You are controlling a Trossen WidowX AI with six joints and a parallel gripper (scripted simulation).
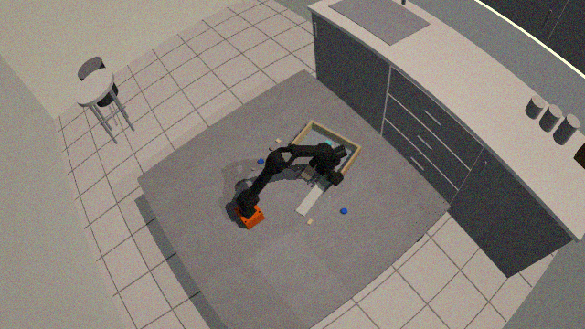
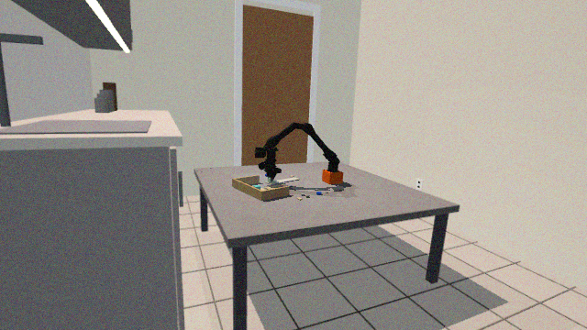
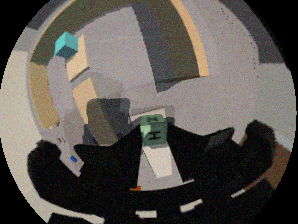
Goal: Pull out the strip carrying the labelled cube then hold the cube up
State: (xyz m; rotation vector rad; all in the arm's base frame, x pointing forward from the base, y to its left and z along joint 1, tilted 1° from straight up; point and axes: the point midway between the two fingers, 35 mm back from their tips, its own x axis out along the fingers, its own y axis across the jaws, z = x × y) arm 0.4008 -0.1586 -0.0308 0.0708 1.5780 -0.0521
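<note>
The white strip is 11 cm behind my gripper tip, 1 cm to the right of it and 1 cm below it. From my gripper tip the other things lie so: labelled cube 1 cm above.
</note>
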